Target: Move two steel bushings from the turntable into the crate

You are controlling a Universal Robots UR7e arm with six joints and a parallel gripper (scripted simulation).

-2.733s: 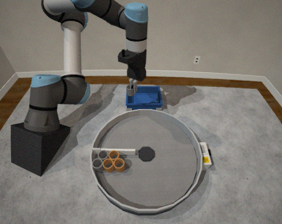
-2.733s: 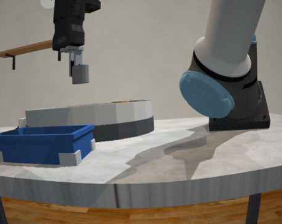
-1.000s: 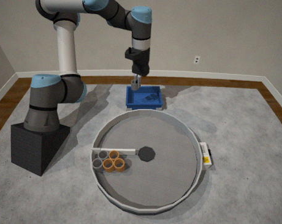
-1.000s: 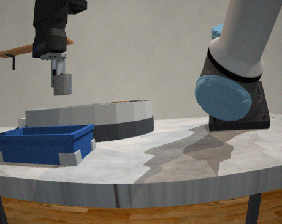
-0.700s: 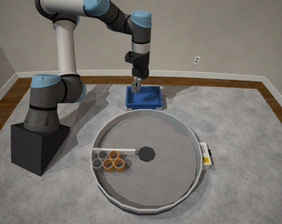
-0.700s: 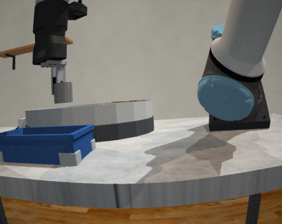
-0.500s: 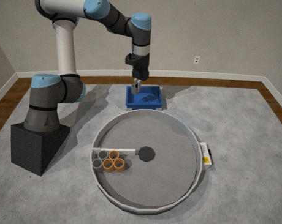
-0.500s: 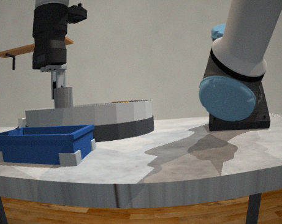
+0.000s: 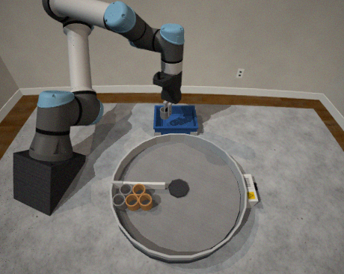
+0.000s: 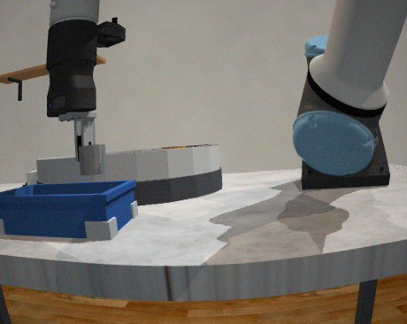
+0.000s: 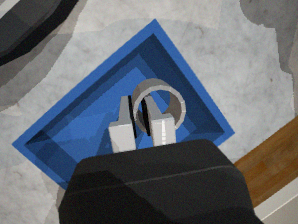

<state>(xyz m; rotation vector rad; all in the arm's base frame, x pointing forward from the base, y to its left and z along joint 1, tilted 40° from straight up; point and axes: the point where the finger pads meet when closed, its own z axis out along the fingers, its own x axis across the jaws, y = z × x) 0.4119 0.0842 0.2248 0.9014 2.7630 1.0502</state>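
The blue crate is 80 mm below my hand, 30 mm to the left of it and 30 mm ahead of it. The rest, counted from my hand: round turntable 320 mm to the right, 50 mm below, 30 mm ahead.
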